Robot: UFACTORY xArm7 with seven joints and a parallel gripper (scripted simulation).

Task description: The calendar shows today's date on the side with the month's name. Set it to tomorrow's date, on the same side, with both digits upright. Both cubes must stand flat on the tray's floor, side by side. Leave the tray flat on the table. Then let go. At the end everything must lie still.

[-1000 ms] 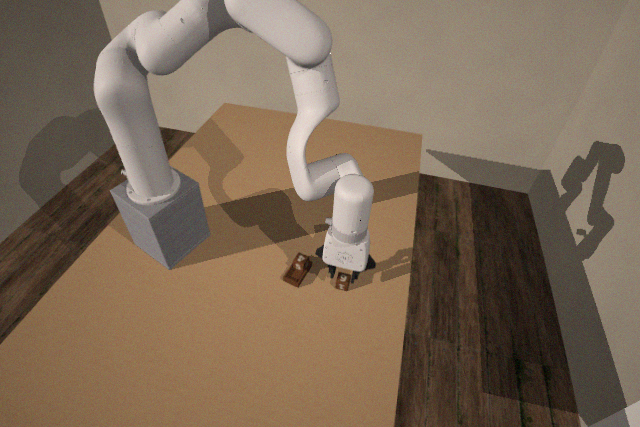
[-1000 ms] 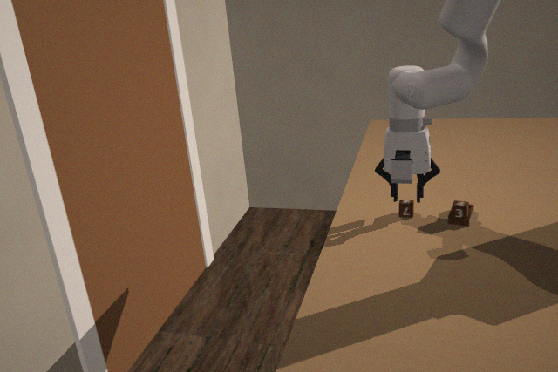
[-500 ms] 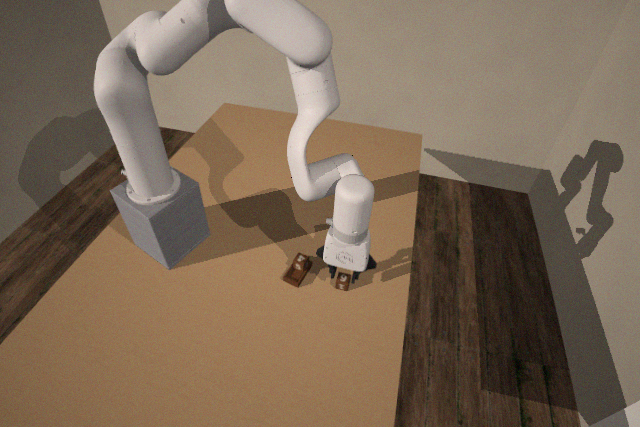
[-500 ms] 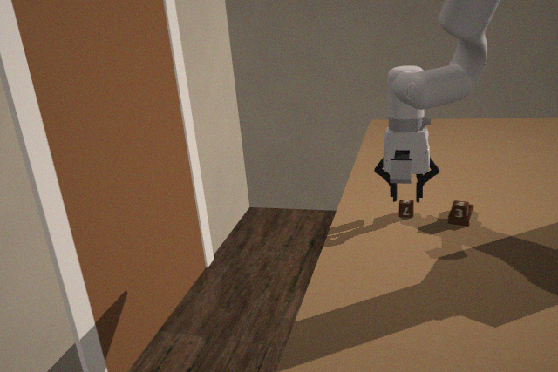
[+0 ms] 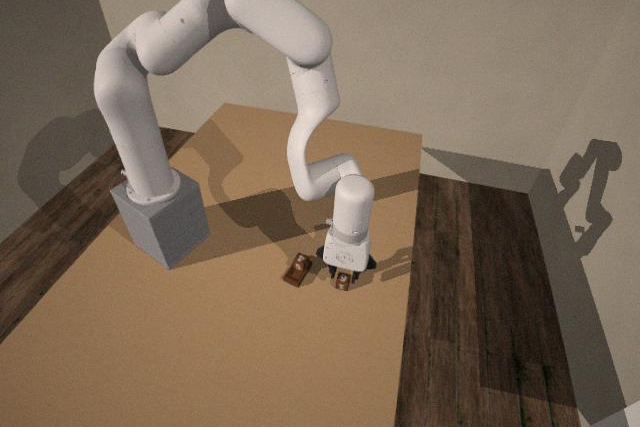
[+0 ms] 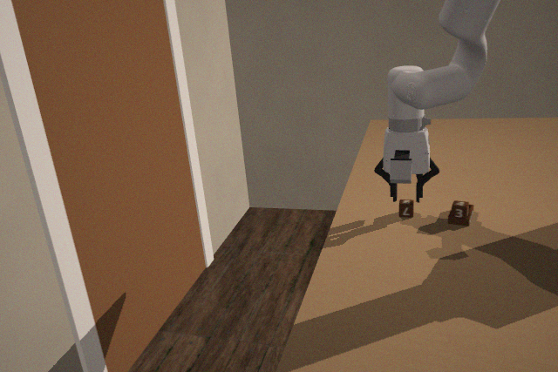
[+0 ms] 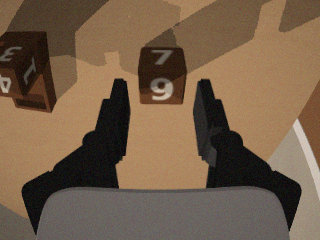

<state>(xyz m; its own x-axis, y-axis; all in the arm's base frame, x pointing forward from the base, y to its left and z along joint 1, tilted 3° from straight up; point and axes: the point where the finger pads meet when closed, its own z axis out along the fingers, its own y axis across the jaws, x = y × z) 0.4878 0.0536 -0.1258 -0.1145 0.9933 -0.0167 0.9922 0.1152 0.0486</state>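
Right now the digit cube is 4 cm below my hand. From my hand the other things lie so: brown calendar tray (12 cm behind, 5 cm below, 1 cm to the right).
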